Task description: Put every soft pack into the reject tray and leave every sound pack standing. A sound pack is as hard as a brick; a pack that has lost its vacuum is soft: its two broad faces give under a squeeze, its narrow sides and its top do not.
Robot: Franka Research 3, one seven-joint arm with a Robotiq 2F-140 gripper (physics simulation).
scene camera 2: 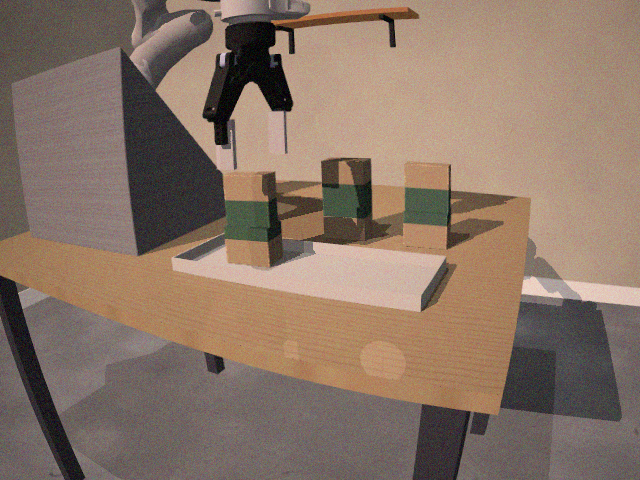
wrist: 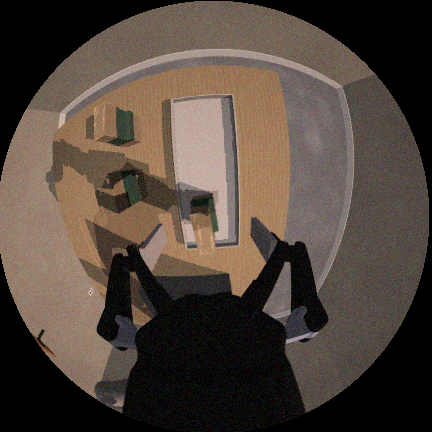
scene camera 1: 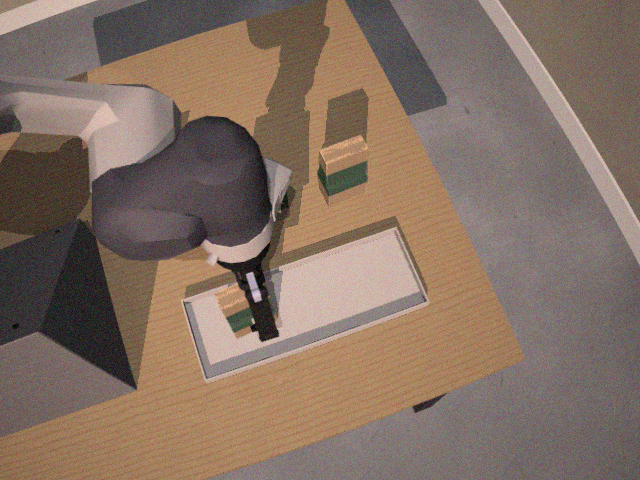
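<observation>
A tan pack with a green band [scene camera 1: 240, 319] [scene camera 2: 249, 221] [wrist: 203, 232] stands upright inside the left end of the white reject tray [scene camera 1: 351, 279] [scene camera 2: 361, 268] [wrist: 200, 130]. My gripper [scene camera 1: 256, 299] [scene camera 2: 252, 148] [wrist: 207, 229] is wide open and empty, above this pack, with its fingertips higher than the pack's top. A second pack [scene camera 2: 346, 200] [wrist: 131, 189] stands on the table behind the tray, in the arm's shadow; the arm mostly hides it in scene camera 1. A third pack [scene camera 1: 343, 175] [scene camera 2: 427, 206] [wrist: 124, 125] stands upright behind the tray's right part.
A large grey wedge-shaped block [scene camera 1: 62, 377] [scene camera 2: 77, 155] stands on the wooden table [scene camera 1: 330, 403] [scene camera 2: 310, 330] [wrist: 262, 150], left of the tray. An orange shelf [scene camera 2: 351, 17] hangs on the wall behind. The table's right edge lies beyond the third pack.
</observation>
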